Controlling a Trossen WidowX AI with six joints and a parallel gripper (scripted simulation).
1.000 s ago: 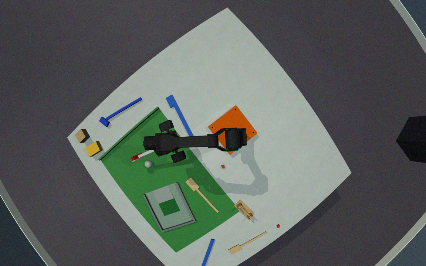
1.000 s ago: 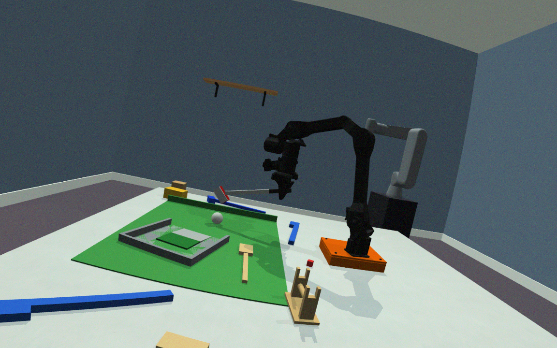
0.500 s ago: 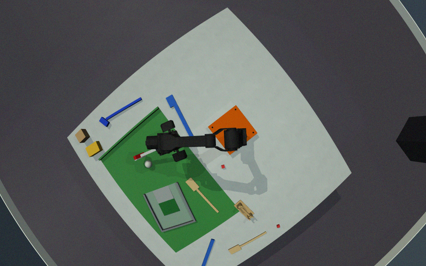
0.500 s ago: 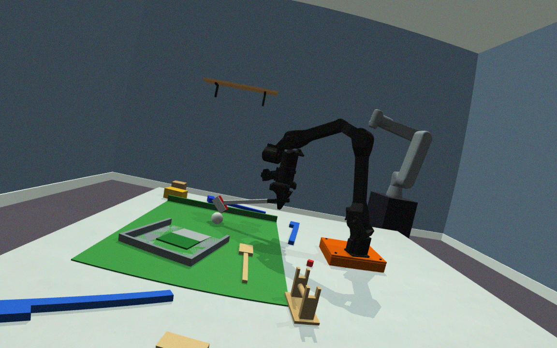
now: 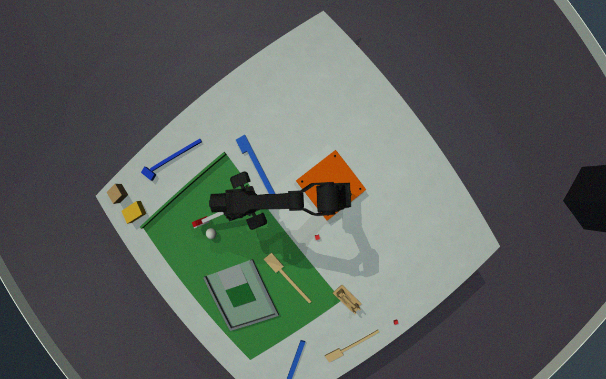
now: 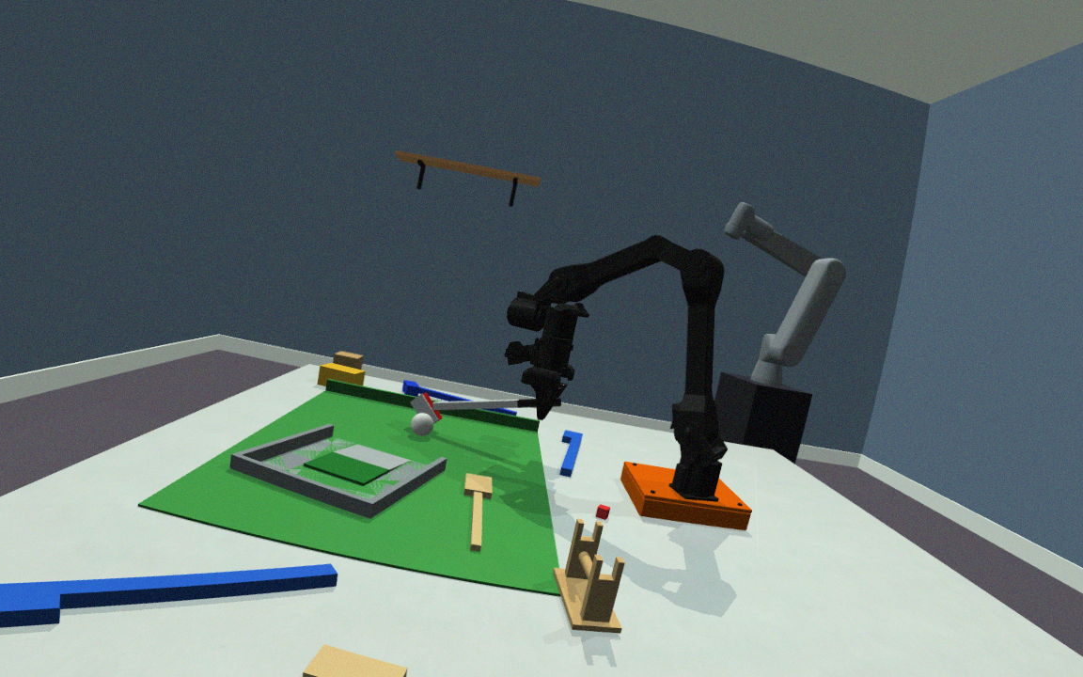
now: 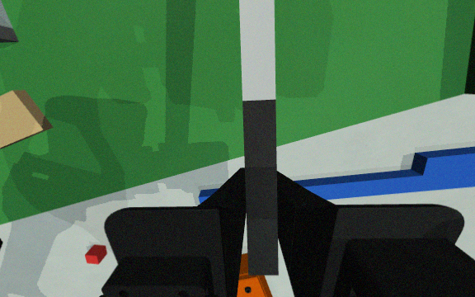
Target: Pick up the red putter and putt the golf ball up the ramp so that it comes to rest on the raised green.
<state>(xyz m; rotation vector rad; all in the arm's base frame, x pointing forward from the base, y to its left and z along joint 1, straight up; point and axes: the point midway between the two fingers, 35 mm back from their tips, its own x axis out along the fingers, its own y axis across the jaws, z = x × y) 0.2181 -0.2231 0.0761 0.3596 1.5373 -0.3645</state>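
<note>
My gripper tip is now 110 mm short of the red putter and 50 mm to the left of it. From my gripper tip the other things lie so: white golf ball (210 mm ahead, 40 mm to the right, 50 mm below); green mat (250 mm ahead, 110 mm to the left, 80 mm below); dark green wall (180 mm ahead, 250 mm to the right, 60 mm below).
</note>
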